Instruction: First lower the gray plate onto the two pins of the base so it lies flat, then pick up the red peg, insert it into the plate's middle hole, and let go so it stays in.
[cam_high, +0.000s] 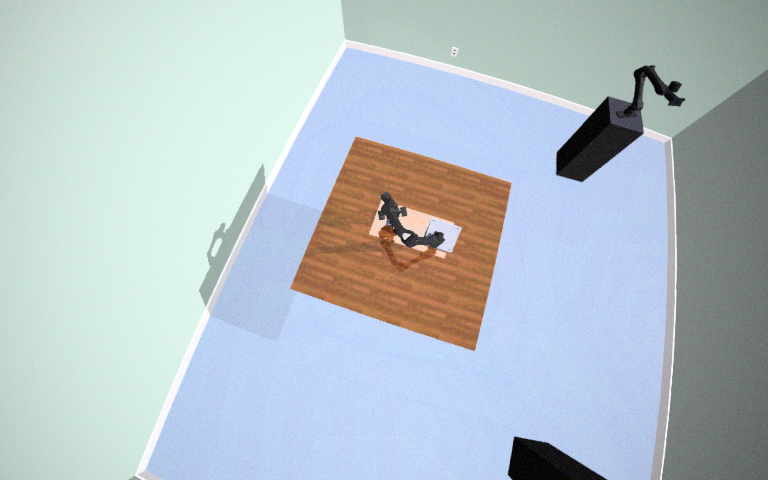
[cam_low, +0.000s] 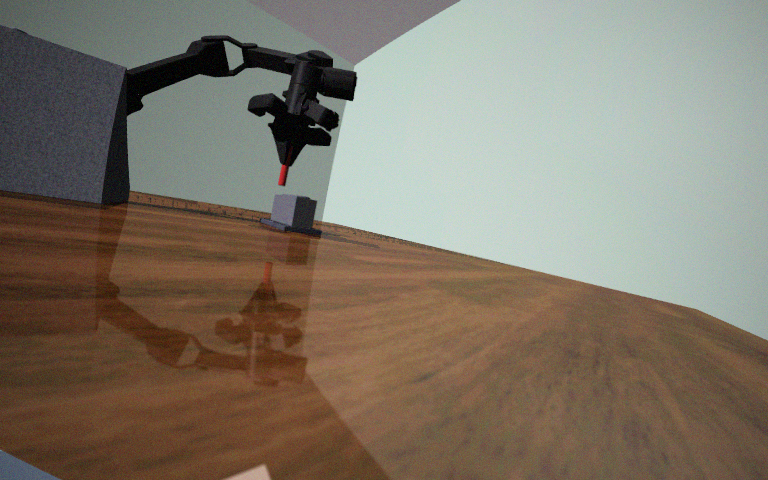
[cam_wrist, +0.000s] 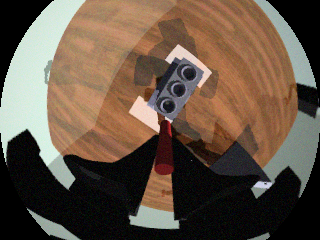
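Right now my gripper tip is 7 cm above the gray plate, 5 cm to the left of it and 1 cm short of it. Also, from my gripper tip: base 11 cm below, 5 cm to the right, 1 cm ahead; then red peg right at my gripper tip.
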